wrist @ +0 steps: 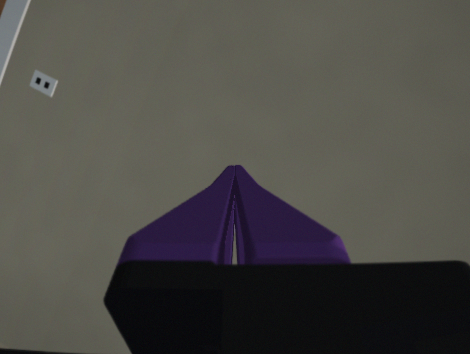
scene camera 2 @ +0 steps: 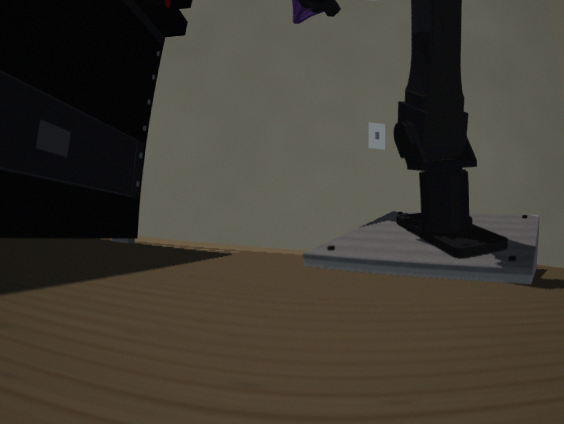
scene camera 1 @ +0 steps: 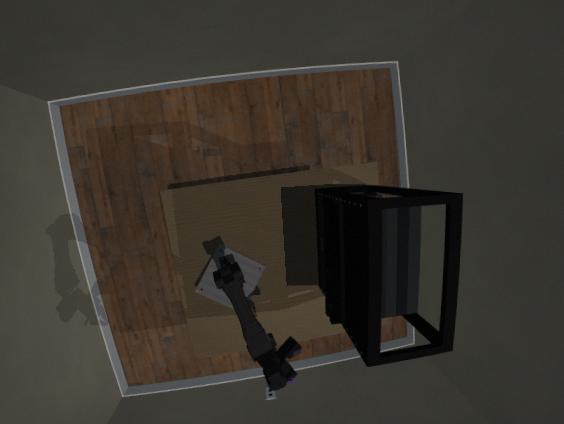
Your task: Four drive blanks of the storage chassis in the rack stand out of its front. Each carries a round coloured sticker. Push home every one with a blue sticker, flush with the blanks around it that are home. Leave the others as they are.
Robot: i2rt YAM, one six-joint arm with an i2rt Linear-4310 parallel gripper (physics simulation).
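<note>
The black rack [scene camera 1: 374, 280] stands at the right in scene camera 1. Part of the black chassis front [scene camera 2: 75, 100] shows at the left edge of scene camera 2. A red spot [scene camera 2: 167, 3] shows high on it, on a dark part that stands out, cut by the frame's top edge. No blue sticker can be made out, and the blanks are too dark to tell apart. My gripper [wrist: 234, 177] is shut, its purple fingertips meeting with nothing between them. It is away from the rack, to its left in scene camera 1, and faces the bare wall in the wrist view.
The arm's base plate [scene camera 1: 252, 272] [scene camera 2: 400, 267] lies on the wooden table top [scene camera 1: 225, 220] [scene camera 2: 280, 350], left of the rack in scene camera 1. A wall socket [wrist: 44, 83] shows at the left of the wrist view. A wall plate [scene camera 2: 377, 136] shows behind the arm.
</note>
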